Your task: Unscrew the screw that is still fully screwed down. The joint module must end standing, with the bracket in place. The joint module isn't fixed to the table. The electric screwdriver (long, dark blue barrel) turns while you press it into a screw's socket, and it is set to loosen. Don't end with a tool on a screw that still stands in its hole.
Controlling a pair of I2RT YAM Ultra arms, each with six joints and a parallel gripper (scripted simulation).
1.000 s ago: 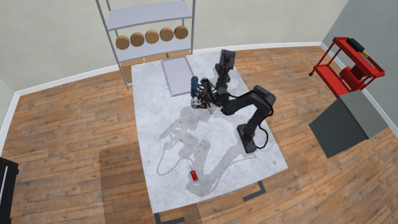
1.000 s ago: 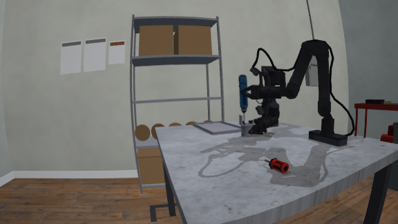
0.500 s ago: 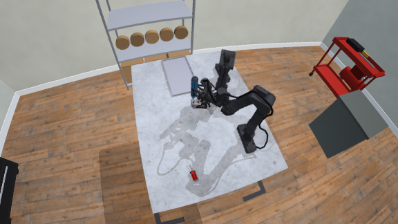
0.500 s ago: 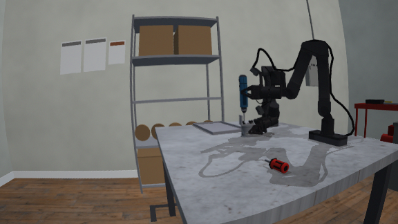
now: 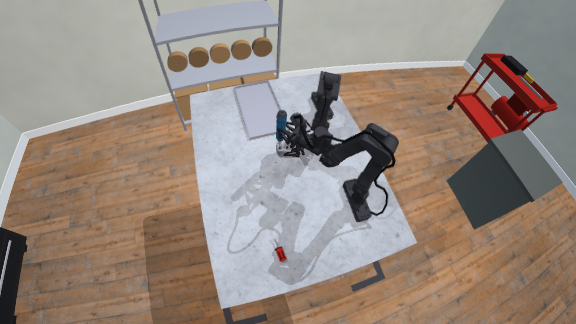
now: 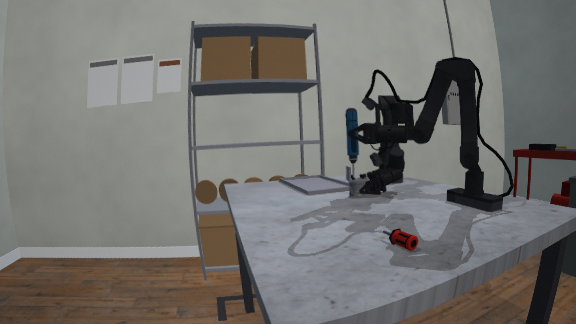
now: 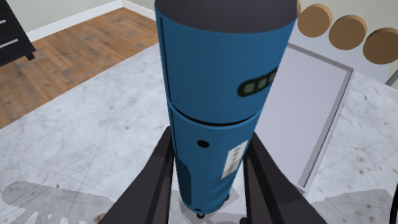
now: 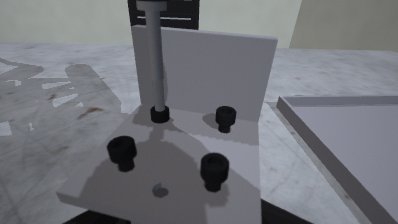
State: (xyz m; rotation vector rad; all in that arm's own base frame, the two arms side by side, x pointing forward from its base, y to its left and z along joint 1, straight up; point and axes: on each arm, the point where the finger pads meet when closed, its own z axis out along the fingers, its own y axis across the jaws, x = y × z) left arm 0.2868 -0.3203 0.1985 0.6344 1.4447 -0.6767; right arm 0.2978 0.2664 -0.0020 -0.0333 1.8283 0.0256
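My right hand is right at the joint module. The rest, counted from my right hand: screw 2 cm ahead, 1 cm to the left, 4 cm above; then grey bracket 5 cm above; then bit 2 cm ahead, 1 cm to the left, 7 cm above.
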